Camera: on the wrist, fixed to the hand. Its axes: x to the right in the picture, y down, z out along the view.
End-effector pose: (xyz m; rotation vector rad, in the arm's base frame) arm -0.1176 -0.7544 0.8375 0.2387 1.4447 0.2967
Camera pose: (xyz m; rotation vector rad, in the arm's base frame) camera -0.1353 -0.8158 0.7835 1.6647 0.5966 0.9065
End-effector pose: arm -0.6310 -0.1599 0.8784 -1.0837 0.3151 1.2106
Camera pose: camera -0.5475 -0.1600 0.8840 0.1059 1.0259 2.3786
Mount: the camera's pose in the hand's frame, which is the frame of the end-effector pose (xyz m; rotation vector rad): 0.0278 -0.0749 -0.0248 0.5329 -0.5073 1.4310
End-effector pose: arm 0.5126 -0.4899 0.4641 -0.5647 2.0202 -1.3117
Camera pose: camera 0.4758 -0.5230 0.5316 0.6694 1.0375 -0.5901
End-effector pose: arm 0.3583 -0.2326 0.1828 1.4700 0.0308 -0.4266
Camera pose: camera 0.3676 -0.2189 0.1008 1.4678 -1.5365 0.4260
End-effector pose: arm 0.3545 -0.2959 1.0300 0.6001 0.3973 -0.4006
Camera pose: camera 0.3370 -0.3440 0.9639 1.1000 -0.6762 0.7471
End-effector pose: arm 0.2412 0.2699 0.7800 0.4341 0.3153 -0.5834
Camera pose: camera 0.2150 0.2129 0.7247 0.8573 -0.6556 0.6622
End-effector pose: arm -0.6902 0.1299 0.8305 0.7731 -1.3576 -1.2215
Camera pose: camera -0.6858 0.0789 0.7644 -0.3077 -2.0628 0.1351
